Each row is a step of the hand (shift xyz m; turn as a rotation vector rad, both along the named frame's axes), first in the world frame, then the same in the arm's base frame.
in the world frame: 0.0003 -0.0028 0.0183 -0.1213 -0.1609 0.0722
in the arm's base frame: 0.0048 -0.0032 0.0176 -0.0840 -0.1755 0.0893
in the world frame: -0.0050 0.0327 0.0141 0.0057 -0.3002 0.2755
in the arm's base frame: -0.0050 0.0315 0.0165 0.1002 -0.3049 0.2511
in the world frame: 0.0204 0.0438 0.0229 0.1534 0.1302 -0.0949
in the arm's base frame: 0.0204 0.0452 0.0199 0.1130 0.1492 -0.1202
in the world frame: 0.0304 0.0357 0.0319 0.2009 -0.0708 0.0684
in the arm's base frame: 0.0330 0.0380 0.0260 0.2175 -0.0494 0.0175
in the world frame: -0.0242 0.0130 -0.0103 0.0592 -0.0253 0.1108
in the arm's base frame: -0.0271 0.0104 -0.0039 0.0854 -0.0214 0.0931
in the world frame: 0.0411 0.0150 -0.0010 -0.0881 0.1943 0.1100
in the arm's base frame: 0.0380 0.0196 -0.0095 -0.0802 0.1800 0.1370
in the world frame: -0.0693 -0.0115 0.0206 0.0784 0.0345 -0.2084
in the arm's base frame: -0.0611 -0.0198 0.0351 0.0243 0.0487 -0.2186
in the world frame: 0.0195 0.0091 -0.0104 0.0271 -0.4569 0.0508
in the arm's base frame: 0.0155 0.0115 -0.0140 0.0855 -0.4521 0.0195
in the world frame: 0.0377 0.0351 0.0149 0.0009 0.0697 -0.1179
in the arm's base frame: 0.0362 0.0387 0.0078 -0.0335 0.0725 -0.1113
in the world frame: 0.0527 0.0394 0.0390 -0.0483 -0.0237 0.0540
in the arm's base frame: 0.0559 0.0441 0.0281 -0.0318 -0.0305 0.0622
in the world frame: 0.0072 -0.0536 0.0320 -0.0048 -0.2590 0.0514
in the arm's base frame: 0.0199 -0.0533 0.0267 0.0342 -0.2592 0.0376
